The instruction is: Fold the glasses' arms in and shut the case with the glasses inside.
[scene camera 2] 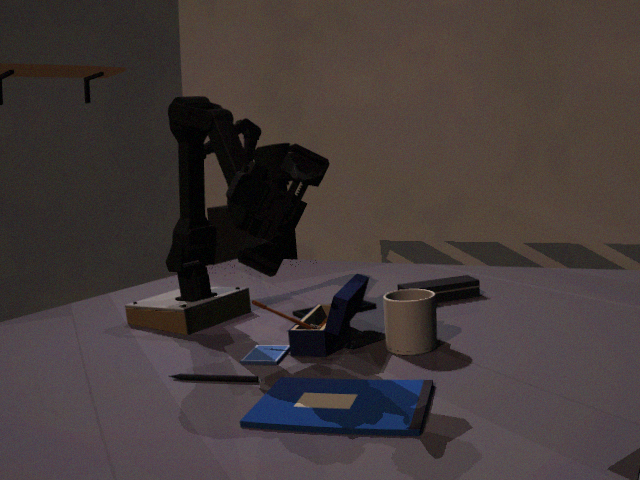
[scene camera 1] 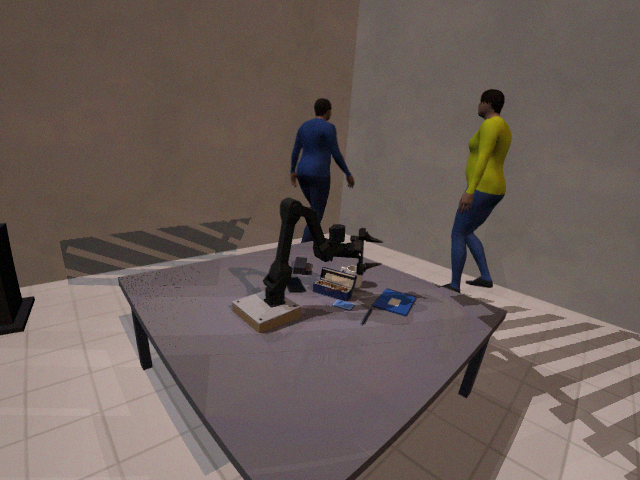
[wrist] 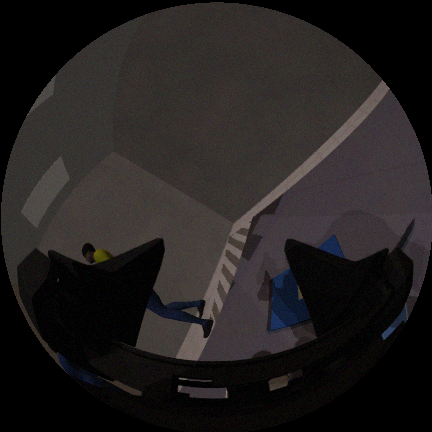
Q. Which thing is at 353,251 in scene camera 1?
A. My gripper.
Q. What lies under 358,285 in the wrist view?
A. My gripper.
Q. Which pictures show my gripper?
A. Scene camera 2, scene camera 1 and the wrist view: all of them.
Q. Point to a blue notebook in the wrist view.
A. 286,306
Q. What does the beige cup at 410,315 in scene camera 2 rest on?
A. The table.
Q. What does the small blue card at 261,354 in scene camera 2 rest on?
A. The table.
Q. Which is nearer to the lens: the beige cup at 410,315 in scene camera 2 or the dark flat box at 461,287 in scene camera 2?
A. The beige cup.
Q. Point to a blue glasses case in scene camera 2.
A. At 347,301
